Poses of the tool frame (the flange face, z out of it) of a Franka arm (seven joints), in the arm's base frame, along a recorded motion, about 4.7 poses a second.
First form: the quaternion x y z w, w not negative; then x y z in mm.
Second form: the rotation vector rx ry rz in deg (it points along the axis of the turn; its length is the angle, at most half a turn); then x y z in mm. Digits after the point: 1 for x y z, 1 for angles.
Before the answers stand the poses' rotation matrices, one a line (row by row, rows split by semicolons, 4 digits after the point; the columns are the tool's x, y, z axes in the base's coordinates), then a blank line. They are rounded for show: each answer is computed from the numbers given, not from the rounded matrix.
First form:
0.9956 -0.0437 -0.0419 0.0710 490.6 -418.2 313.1
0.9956 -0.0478 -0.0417 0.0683 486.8 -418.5 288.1
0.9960 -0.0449 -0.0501 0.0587 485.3 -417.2 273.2
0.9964 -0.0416 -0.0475 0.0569 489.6 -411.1 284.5
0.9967 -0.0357 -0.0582 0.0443 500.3 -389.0 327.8
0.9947 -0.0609 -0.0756 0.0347 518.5 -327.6 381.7
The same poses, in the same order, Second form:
0.9927 -0.0811 -0.0896; -0.0930 -0.9861 -0.1377; -0.0772 0.1450 -0.9864
0.9920 -0.0895 -0.0896; -0.1009 -0.9861 -0.1320; -0.0765 0.1400 -0.9872
0.9909 -0.0836 -0.1051; -0.0953 -0.9891 -0.1124; -0.0945 0.1214 -0.9881
0.9920 -0.0775 -0.0994; -0.0883 -0.9901 -0.1094; -0.0899 0.1173 -0.9890
0.9907 -0.0660 -0.1192; -0.0763 -0.9935 -0.0841; -0.1128 0.0925 -0.9893
0.9812 -0.1159 -0.1546; -0.1264 -0.9902 -0.0598; -0.1462 0.0782 -0.9862

171.5 -7.5 -7.2 490.6 -418.2 313.1
171.8 -8.2 -7.2 486.8 -418.5 288.1
172.9 -7.8 -8.7 485.3 -417.2 273.2
173.1 -7.2 -8.3 489.6 -411.1 284.5
174.5 -6.3 -10.2 500.3 -389.0 327.8
175.2 -10.7 -13.3 518.5 -327.6 381.7

